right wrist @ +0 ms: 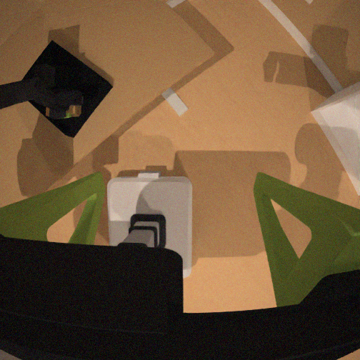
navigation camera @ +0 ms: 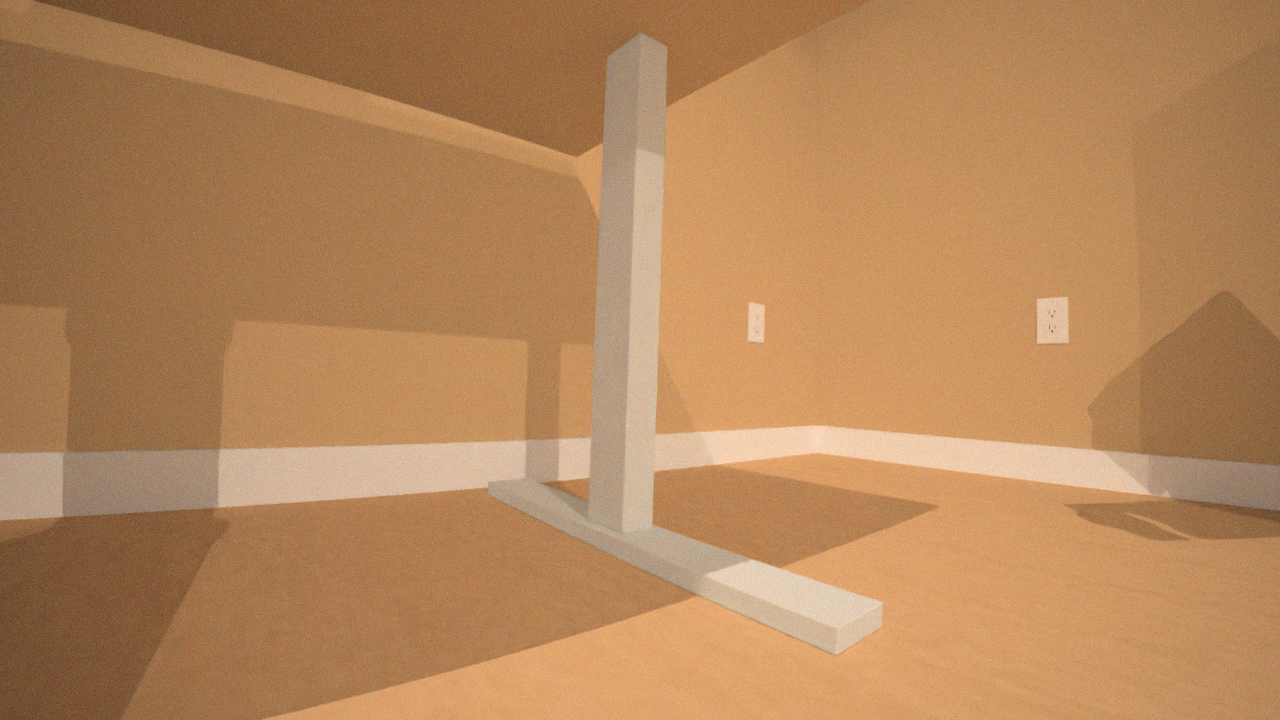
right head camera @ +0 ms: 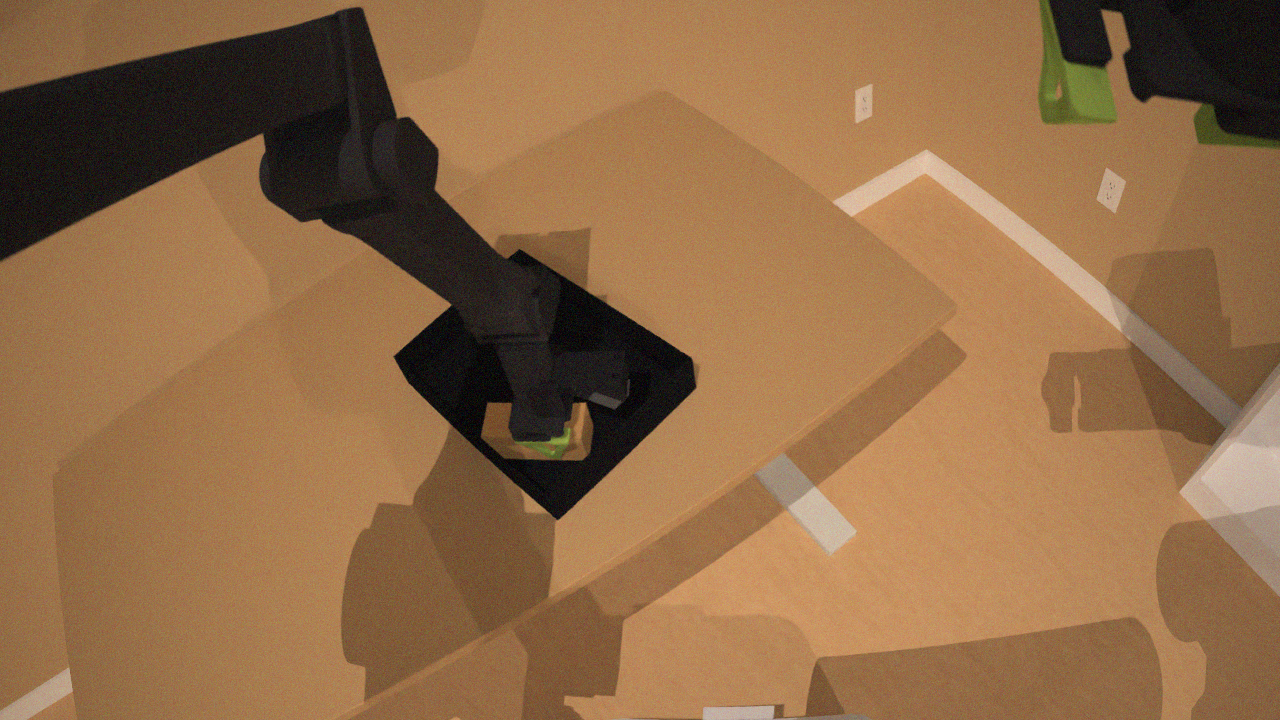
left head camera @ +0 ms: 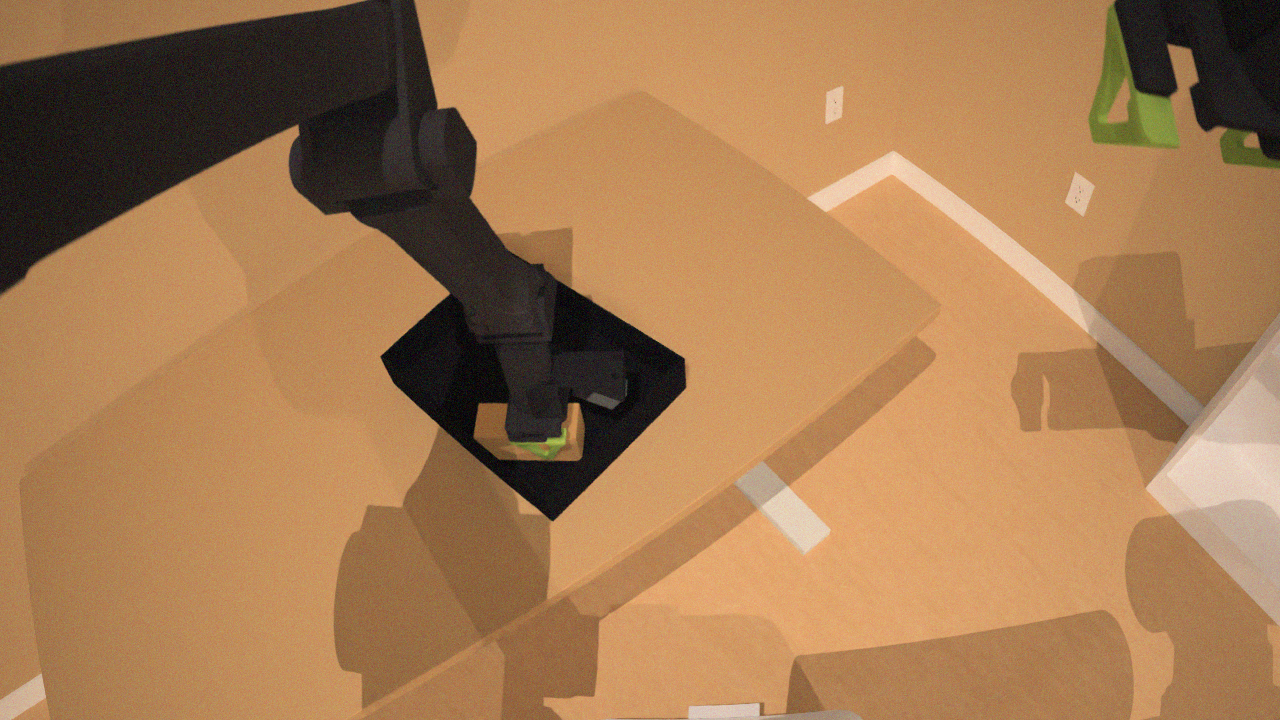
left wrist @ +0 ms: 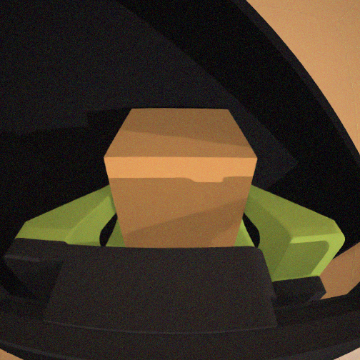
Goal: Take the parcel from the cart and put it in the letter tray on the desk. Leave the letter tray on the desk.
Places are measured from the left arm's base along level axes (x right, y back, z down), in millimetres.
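Pixels of known places: left gripper, fingertip midpoint: (right head camera: 558, 439) (left head camera: 550, 439); right gripper, fingertip midpoint: (right head camera: 1123, 121) (left head camera: 1161, 141).
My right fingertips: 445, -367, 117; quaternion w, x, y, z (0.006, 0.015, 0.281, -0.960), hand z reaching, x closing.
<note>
For each thing: its top centre in the pictures, then the offset to it from my right fingertips, as dx, dy, dz. "spot": a spot on its surface instead. Level surfaces: height alone.
- parcel at a spot on its surface: (left head camera: 488, 436) (right head camera: 495, 435) spot: -518, -221, +610
- black letter tray at a spot on its surface: (left head camera: 554, 494) (right head camera: 557, 493) spot: -430, -146, +618
- desk at its surface level: dz +668
- pale desk leg at a spot on its surface: (navigation camera: 626, 268) spot: -228, -641, +1023
The parcel (left head camera: 488, 436) (right head camera: 497, 436) (left wrist: 180, 135) is a small orange-brown box. My left gripper (left head camera: 538, 440) (right head camera: 546, 440) (left wrist: 179, 179) is shut on it, one green finger on each side. It is within the outline of the black letter tray (left head camera: 554, 494) (right head camera: 561, 494) (left wrist: 50, 55) (right wrist: 97, 86), near the tray's lower corner in the head views. Whether the parcel touches the tray floor is hidden. The tray stands on the desk (left head camera: 760, 223) (right head camera: 769, 223) (right wrist: 140, 40). My right gripper (left head camera: 1199, 147) (right head camera: 1156, 128) (right wrist: 178, 180) is open and empty, away from the desk.
A white box-shaped piece (left head camera: 1244, 456) (right head camera: 1248, 465) (right wrist: 342, 125) stands at the right edge; I cannot tell whether it is the cart. A pale desk leg (navigation camera: 626, 268) stands on a long foot (left head camera: 783, 505) (navigation camera: 787, 595). A light grey base (right wrist: 120, 200) shows below the right gripper.
</note>
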